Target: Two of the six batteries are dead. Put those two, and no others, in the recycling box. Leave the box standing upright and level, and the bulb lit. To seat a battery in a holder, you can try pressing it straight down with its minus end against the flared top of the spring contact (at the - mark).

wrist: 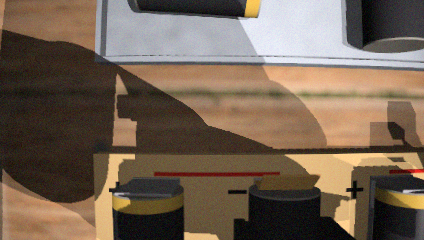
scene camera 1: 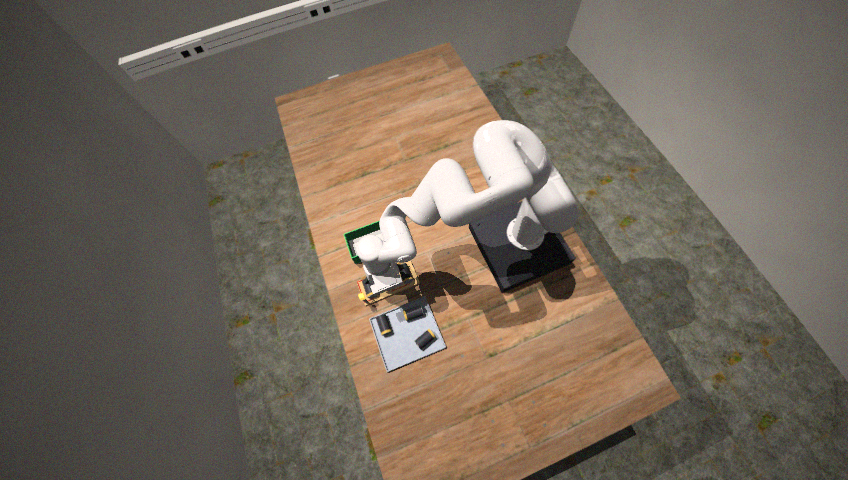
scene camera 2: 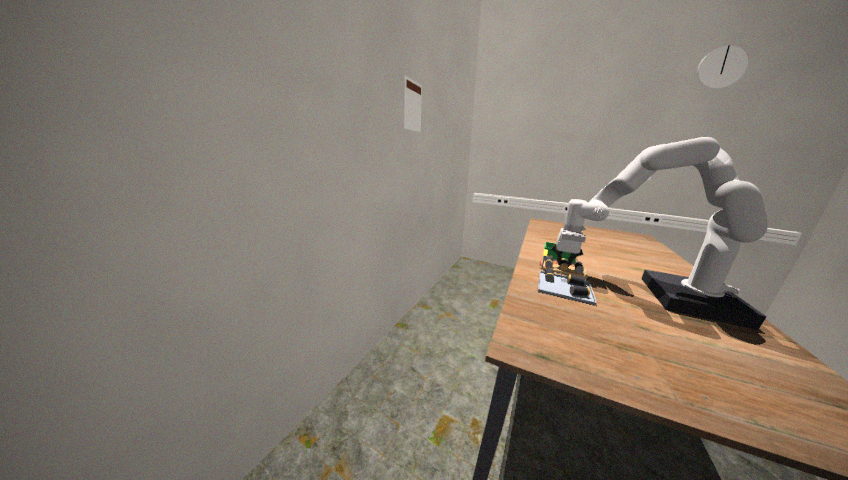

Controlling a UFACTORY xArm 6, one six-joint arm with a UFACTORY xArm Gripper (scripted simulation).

Note:
I see a grey tray (scene camera 1: pixel 398 348).
The grey tray shows as well in the wrist view (wrist: pixel 329 41) and in scene camera 2 (scene camera 2: pixel 560 285).

